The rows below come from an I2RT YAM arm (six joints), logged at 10 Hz.
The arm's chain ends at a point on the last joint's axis. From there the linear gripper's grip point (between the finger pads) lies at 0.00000 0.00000 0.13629 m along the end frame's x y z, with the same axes.
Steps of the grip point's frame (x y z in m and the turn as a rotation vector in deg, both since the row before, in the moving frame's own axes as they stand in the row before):
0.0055 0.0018 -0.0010 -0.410 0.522 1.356
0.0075 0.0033 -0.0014 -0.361 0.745 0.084
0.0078 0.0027 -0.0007 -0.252 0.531 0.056
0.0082 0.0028 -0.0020 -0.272 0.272 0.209
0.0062 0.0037 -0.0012 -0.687 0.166 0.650
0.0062 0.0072 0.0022 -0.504 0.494 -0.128
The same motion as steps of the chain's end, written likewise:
0.0043 0.0008 -0.0010 -0.410 0.522 1.356
0.0057 0.0024 -0.0014 -0.361 0.745 0.084
0.0065 0.0021 -0.0007 -0.252 0.531 0.056
0.0076 0.0022 -0.0020 -0.272 0.272 0.209
0.0058 0.0021 -0.0012 -0.687 0.166 0.650
0.0050 0.0060 0.0022 -0.504 0.494 -0.128

